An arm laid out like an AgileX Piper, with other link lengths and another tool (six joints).
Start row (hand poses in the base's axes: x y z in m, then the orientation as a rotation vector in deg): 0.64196, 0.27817, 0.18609, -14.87, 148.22, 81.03
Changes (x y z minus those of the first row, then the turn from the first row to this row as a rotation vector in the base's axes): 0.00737, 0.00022, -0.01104, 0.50, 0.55, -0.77; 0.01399, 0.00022, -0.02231, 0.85, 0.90, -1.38; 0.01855, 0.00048, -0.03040, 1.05, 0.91, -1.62; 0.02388, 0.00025, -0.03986, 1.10, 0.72, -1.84; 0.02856, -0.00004, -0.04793, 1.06, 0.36, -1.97; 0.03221, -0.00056, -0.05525, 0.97, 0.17, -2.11; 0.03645, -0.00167, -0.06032, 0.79, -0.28, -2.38; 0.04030, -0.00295, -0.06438, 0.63, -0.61, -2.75
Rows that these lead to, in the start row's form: 0.64933, 0.27839, 0.17505, -13.42, 148.09, 81.67; 0.65595, 0.27839, 0.16378, -12.34, 147.94, 82.07; 0.66051, 0.27865, 0.15569, -11.98, 147.73, 82.24; 0.66584, 0.27842, 0.14623, -11.81, 147.49, 82.14; 0.67052, 0.27813, 0.13816, -11.88, 147.21, 81.87; 0.67417, 0.27761, 0.13084, -11.83, 147.09, 81.61; 0.67841, 0.27650, 0.12577, -11.79, 146.81, 81.08; 0.68226, 0.27522, 0.12171, -11.54, 146.59, 80.59
